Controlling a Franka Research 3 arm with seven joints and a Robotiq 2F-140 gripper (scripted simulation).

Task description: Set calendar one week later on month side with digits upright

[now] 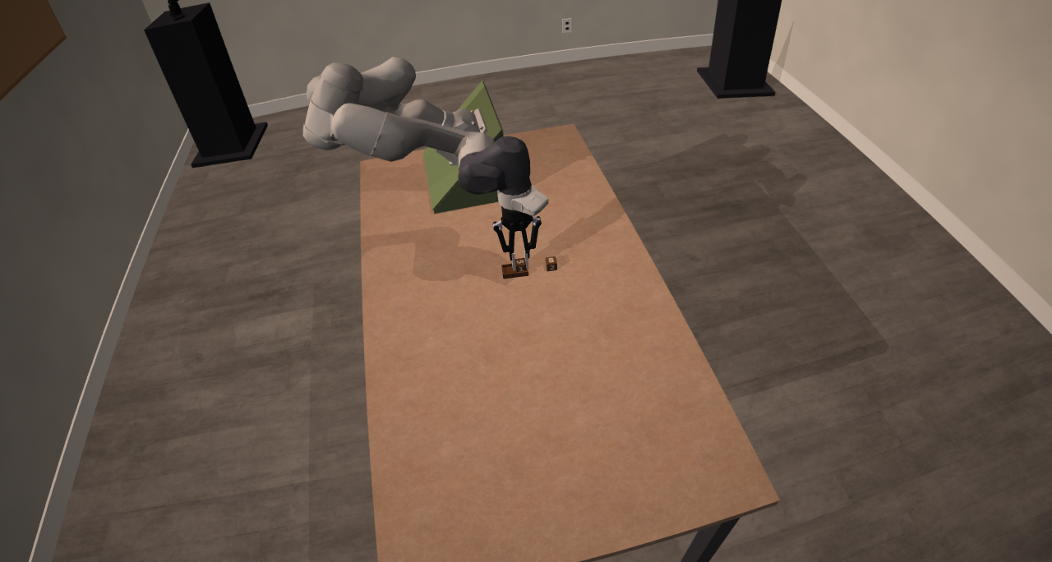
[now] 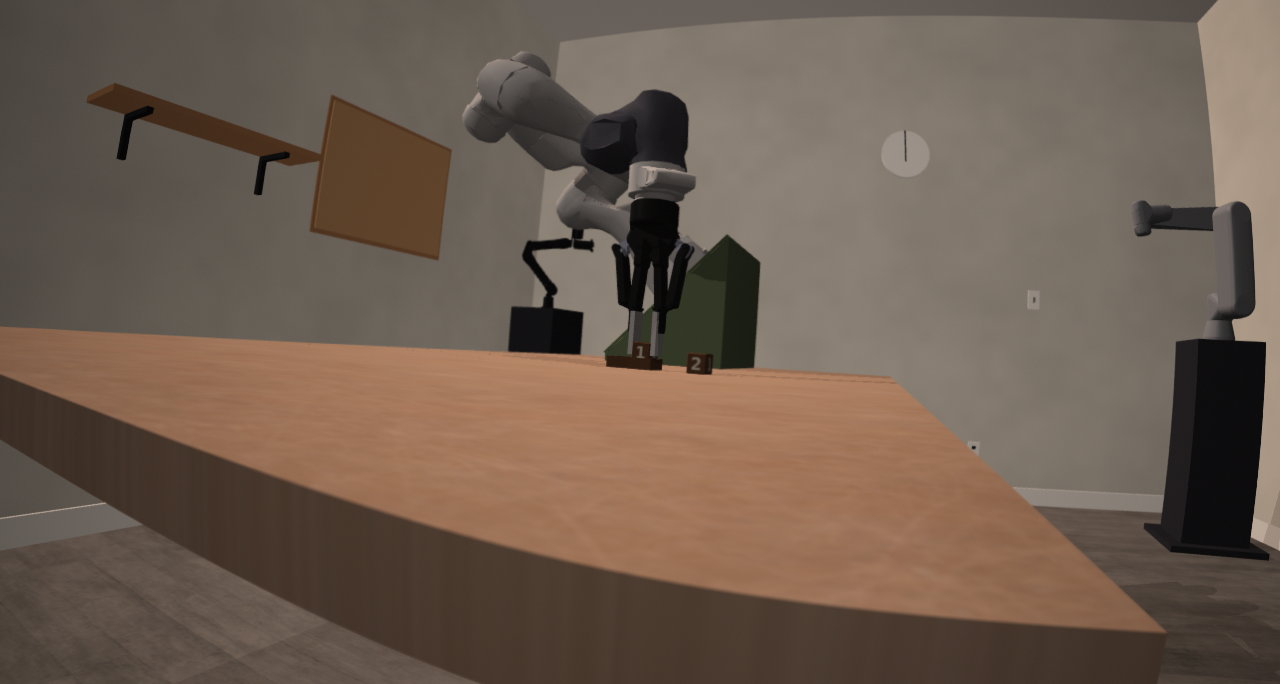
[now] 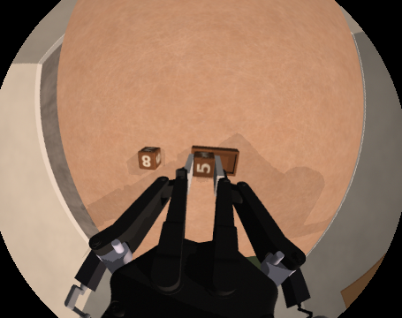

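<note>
The brown calendar tray lies 4 cm below my hand and 2 cm to the right of it.
</note>
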